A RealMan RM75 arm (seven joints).
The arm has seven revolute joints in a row. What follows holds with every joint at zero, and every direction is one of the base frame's. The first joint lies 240.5 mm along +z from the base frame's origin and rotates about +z. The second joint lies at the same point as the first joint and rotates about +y. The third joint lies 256 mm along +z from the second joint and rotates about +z. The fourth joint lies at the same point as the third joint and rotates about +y. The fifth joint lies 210 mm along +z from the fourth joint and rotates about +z. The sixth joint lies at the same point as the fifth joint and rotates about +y. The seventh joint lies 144 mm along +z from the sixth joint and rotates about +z. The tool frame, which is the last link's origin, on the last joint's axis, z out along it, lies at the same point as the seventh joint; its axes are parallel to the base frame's.
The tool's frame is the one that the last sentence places.
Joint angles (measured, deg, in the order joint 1, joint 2, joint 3, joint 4, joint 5, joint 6, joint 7), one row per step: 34.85 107.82 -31.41 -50.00 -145.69 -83.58 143.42; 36.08 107.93 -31.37 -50.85 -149.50 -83.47 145.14; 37.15 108.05 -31.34 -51.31 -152.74 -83.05 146.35; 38.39 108.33 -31.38 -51.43 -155.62 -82.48 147.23; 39.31 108.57 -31.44 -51.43 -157.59 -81.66 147.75; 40.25 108.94 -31.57 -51.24 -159.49 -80.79 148.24; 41.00 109.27 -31.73 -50.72 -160.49 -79.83 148.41
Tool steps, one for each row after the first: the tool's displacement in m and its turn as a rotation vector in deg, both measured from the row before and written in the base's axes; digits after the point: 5 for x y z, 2 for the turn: -0.00114 0.00376 0.00274 -0.57 -2.69 -1.46; -0.00054 0.00352 0.00199 -0.32 -2.42 -1.12; -0.00219 0.00454 -0.00035 -0.42 -2.10 -0.61; -0.00171 0.00417 -0.00026 -0.01 -1.63 -0.22; -0.00201 0.00405 -0.00209 -0.19 -1.46 -0.16; -0.00207 0.00376 -0.00337 -0.14 -0.78 0.19
